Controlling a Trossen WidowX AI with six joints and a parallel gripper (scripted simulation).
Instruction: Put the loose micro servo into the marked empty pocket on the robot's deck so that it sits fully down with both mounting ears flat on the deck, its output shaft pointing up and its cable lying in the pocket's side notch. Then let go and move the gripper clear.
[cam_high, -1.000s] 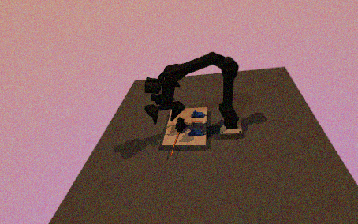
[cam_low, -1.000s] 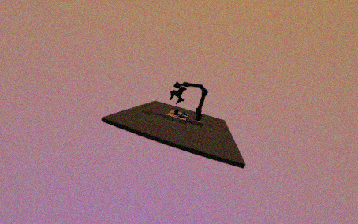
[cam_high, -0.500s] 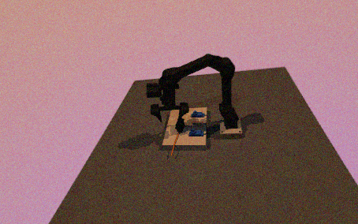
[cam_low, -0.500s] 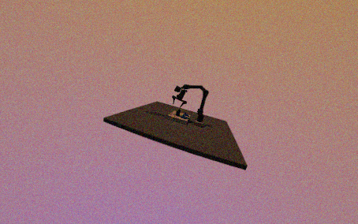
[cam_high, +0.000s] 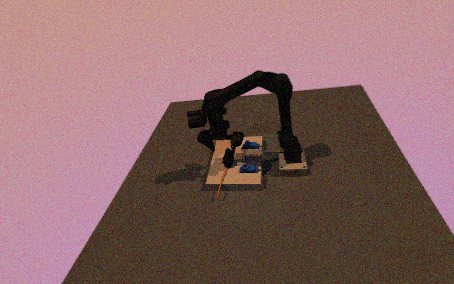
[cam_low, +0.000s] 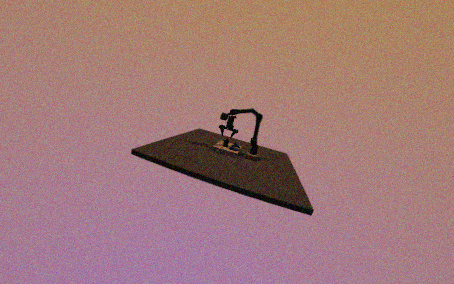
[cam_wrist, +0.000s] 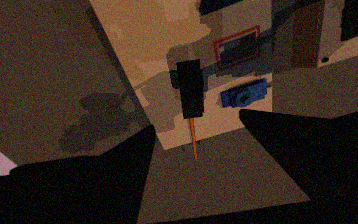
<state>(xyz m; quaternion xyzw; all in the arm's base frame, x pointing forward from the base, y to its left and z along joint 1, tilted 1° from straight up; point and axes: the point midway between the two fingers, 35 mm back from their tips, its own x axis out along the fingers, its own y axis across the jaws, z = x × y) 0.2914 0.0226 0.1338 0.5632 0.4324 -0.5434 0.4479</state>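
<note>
Now: gripper tip 120 mm above the tan deck, 50 mm to the left of it and 10 mm short of it.
</note>
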